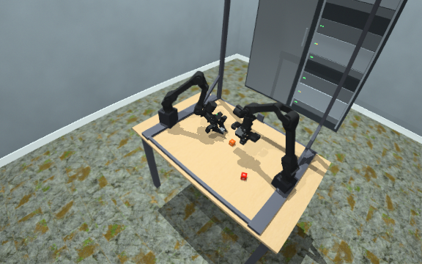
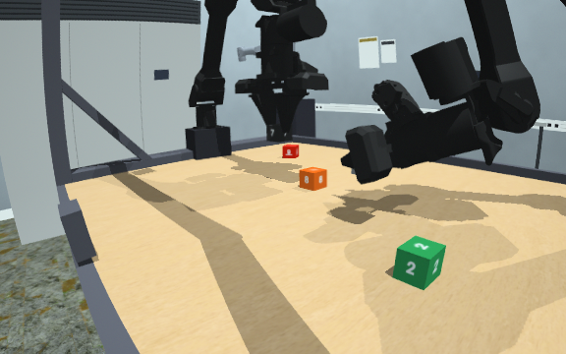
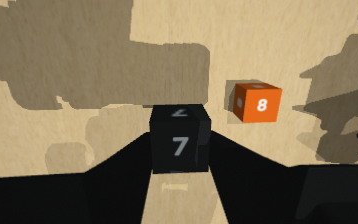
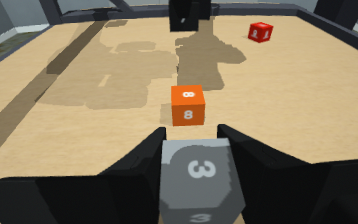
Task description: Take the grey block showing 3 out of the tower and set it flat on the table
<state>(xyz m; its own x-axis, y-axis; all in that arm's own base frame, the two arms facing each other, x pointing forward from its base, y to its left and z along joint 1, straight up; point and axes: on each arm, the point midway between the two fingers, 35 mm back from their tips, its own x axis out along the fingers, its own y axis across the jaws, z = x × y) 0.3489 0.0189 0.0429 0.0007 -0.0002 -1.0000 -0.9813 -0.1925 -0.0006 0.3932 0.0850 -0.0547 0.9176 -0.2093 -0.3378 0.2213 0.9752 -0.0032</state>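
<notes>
My right hand is 1 cm above the grey block showing 3.
</notes>
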